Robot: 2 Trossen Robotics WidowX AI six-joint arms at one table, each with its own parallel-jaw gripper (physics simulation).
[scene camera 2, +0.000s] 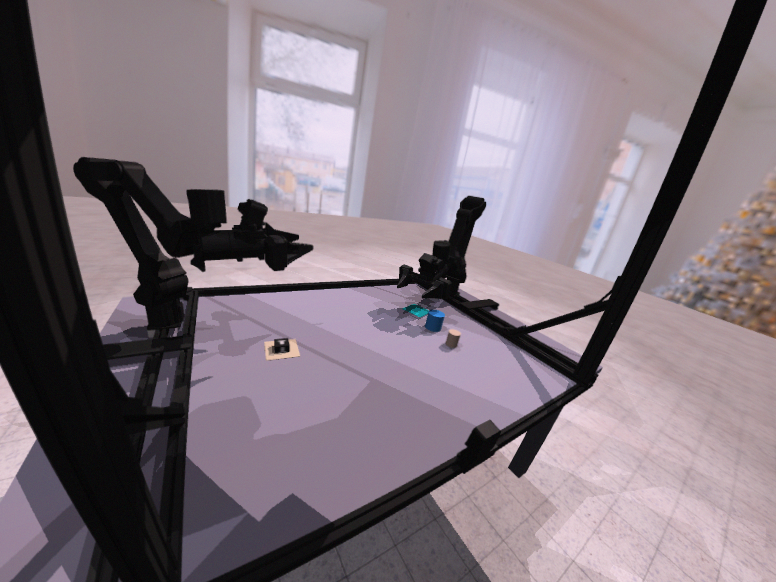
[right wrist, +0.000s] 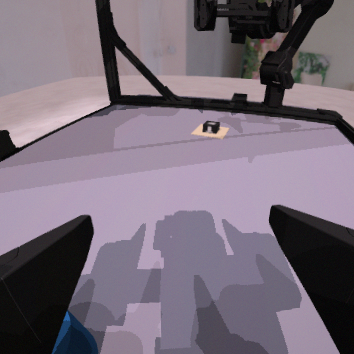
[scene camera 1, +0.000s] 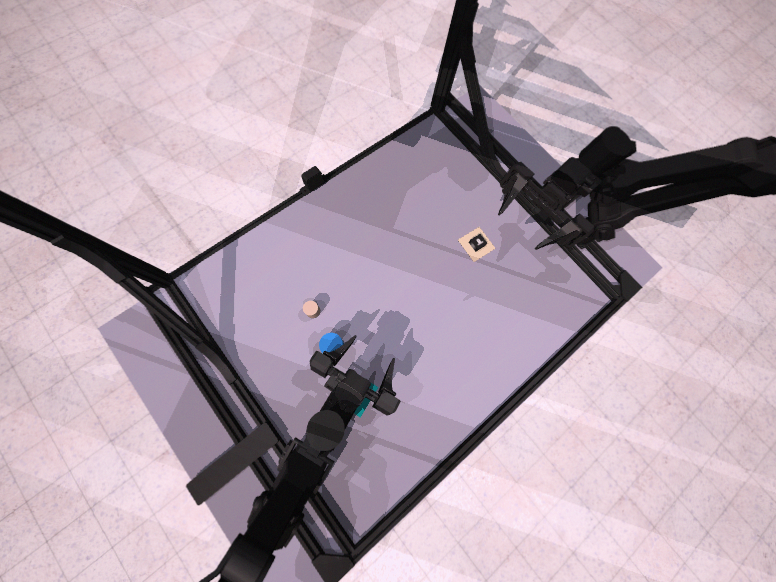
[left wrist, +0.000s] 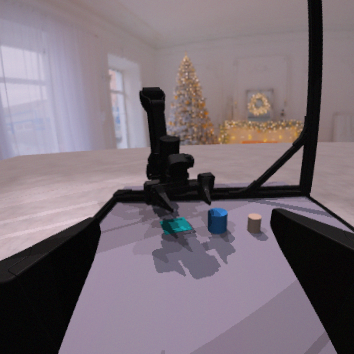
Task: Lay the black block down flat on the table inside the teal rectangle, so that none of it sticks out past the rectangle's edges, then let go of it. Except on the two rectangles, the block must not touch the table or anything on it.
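Frame: origin at the left arm's base, x left, y back, z up, level; millimetres.
Where they show: left gripper, fingertip midpoint: (scene camera 2: 305, 241) (right wrist: 244, 2) (scene camera 1: 517, 230) (left wrist: 185, 221); right gripper, fingertip midpoint: (scene camera 2: 409, 291) (right wrist: 182, 218) (scene camera 1: 374, 347) (left wrist: 191, 206); left arm's base, origin of the base link: (scene camera 2: 166, 322) (right wrist: 271, 105); right arm's base, origin of the base link: (scene camera 2: 450, 292).
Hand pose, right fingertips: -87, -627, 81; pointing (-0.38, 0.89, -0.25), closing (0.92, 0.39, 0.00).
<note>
Things, the pixels of their centre, and the offset from my right fingertips, as dx, dy, dz. "spot": a spot on its surface instead.
- black block, body centre: (right wrist: 210, 126) (scene camera 2: 281, 345) (scene camera 1: 477, 242) -60, +383, -90
- beige rectangle, surface spot: (right wrist: 222, 133) spot: -30, +372, -99
- teal rectangle, surface spot: (scene camera 1: 362, 408) spot: +90, -98, -99
- blue cylinder, body centre: (right wrist: 46, 350) (scene camera 1: 332, 345) (left wrist: 216, 220) (scene camera 2: 434, 320) -65, -71, -74
- smaller tan cylinder, body centre: (scene camera 1: 311, 309) (left wrist: 253, 222) (scene camera 2: 453, 338) -162, -62, -79
The black block (scene camera 1: 482, 245) (scene camera 2: 275, 345) (right wrist: 211, 123), with a pale mark, rests on the beige rectangle (scene camera 1: 465, 243) (scene camera 2: 273, 355) (right wrist: 222, 133). The teal rectangle (scene camera 1: 362, 408) (scene camera 2: 416, 310) (left wrist: 175, 226) lies at the other end of the table, partly hidden under the right arm in scene camera 1. My left gripper (scene camera 1: 518, 231) (scene camera 2: 304, 241) (left wrist: 185, 221) is open and empty, high above the table, to the right of the block in scene camera 1. My right gripper (scene camera 1: 374, 348) (scene camera 2: 413, 290) (left wrist: 191, 206) (right wrist: 182, 218) is open and empty, above the table near the teal rectangle.
A blue cylinder (scene camera 1: 330, 342) (scene camera 2: 434, 321) (left wrist: 217, 221) (right wrist: 75, 340) stands near the teal rectangle, close to the right gripper in scene camera 1. A smaller tan cylinder (scene camera 1: 310, 308) (scene camera 2: 453, 338) (left wrist: 254, 223) stands beyond it. A black frame (scene camera 1: 241, 234) borders the table, with posts at its corners.
</note>
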